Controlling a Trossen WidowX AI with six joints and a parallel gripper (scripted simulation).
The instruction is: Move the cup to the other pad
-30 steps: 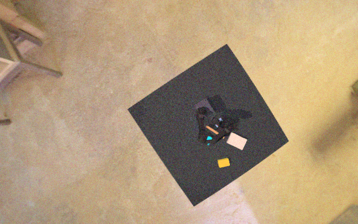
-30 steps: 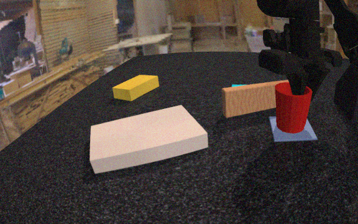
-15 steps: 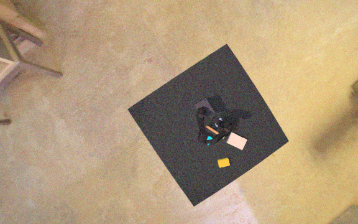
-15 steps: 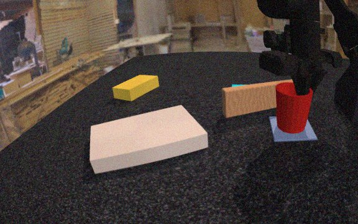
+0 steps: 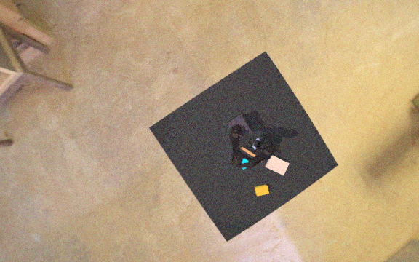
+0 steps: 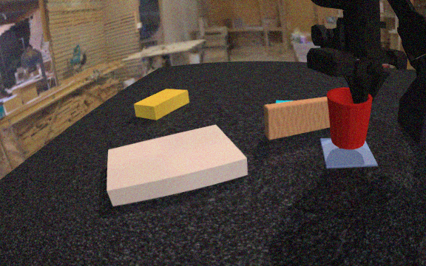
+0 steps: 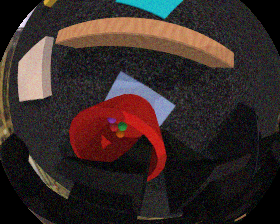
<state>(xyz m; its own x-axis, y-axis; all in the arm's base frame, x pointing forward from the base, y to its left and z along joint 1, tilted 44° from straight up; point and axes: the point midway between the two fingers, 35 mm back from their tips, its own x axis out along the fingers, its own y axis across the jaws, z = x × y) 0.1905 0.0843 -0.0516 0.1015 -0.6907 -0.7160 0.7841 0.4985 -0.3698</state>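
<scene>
My gripper tip is 12 cm short of the cyan pad, 15 cm to the left of it and 6 cm above it. From my gripper tip the other things lie so: pale blue pad 2 cm ahead, 2 cm to the left, 6 cm below; red cup 2 cm ahead, 2 cm to the left; wooden block 7 cm ahead, 7 cm to the right, 4 cm below.
</scene>
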